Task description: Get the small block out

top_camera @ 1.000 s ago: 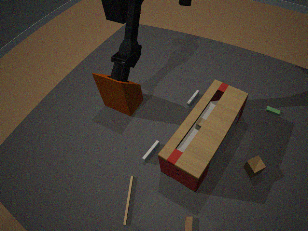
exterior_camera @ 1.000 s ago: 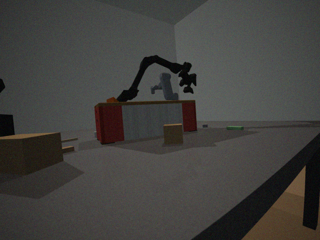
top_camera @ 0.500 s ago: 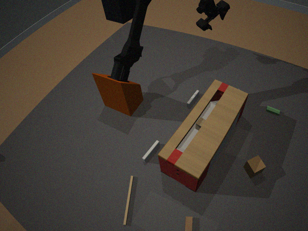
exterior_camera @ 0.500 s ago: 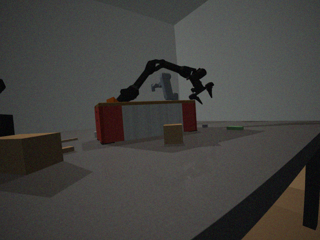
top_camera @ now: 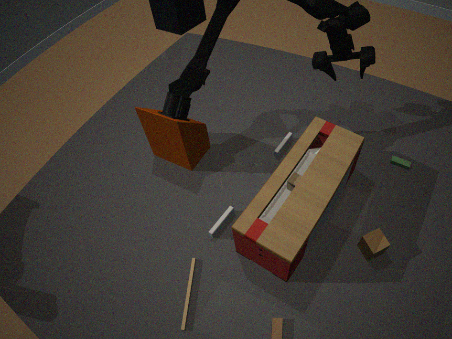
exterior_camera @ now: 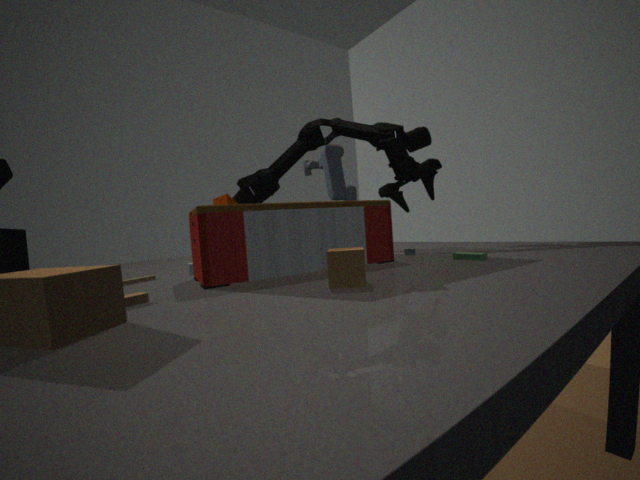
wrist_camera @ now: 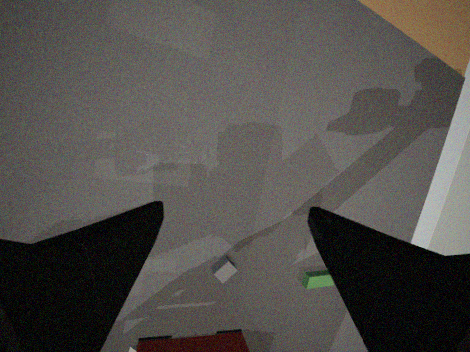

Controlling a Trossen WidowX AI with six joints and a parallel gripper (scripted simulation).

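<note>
The clear-fronted box lies 3 cm ahead of my gripper tip, 41 cm to the right of it and 6 cm below it. The rest, counted from my gripper tip: tan cube: 28 cm ahead, 42 cm to the right, 10 cm below; then green block: 25 cm ahead, 12 cm to the right, 12 cm below; then thin wooden stick: 2 cm behind, 75 cm to the right, 12 cm below.
</note>
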